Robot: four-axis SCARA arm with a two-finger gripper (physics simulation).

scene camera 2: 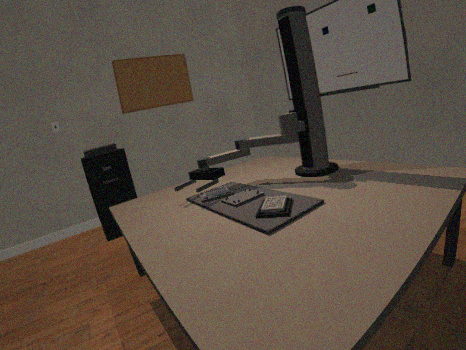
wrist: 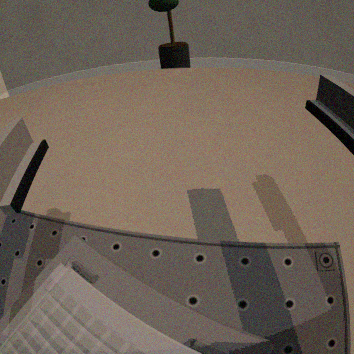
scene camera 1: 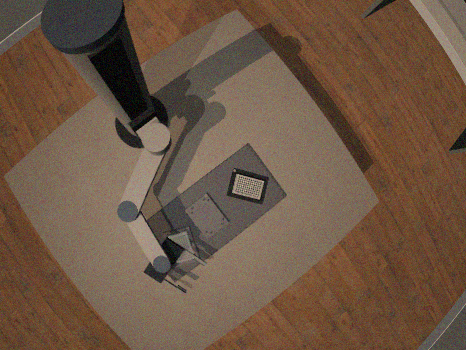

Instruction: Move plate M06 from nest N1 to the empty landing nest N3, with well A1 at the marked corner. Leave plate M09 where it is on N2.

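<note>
My gripper point(scene camera 1: 195, 277) point(scene camera 2: 187, 189) point(wrist: 179, 99) is wide open and empty, raised above one end of the grey board, its fingers reaching past the edge. A pale plate point(scene camera 1: 182, 240) point(wrist: 65, 317) lies low between and behind the fingers, on a grey nest point(wrist: 150, 305); the arm partly hides it in scene camera 1. The middle nest point(scene camera 1: 206, 215) point(scene camera 2: 242, 197) is grey, with small pins and no plate. At the other end, a white-welled plate point(scene camera 1: 248, 186) point(scene camera 2: 275, 202) sits in a black frame. Plate and nest labels and well A1 are unreadable.
The perforated board point(scene camera 1: 250, 155) point(scene camera 2: 311, 202) point(wrist: 160, 265) lies on a beige table point(scene camera 1: 320, 200) point(scene camera 2: 280, 280) point(wrist: 150, 150). A ringed mark point(wrist: 326, 260) is at one board corner. The arm's column point(scene camera 1: 107, 65) point(scene camera 2: 312, 90) stands behind the board. Arm shadows cross the board and table.
</note>
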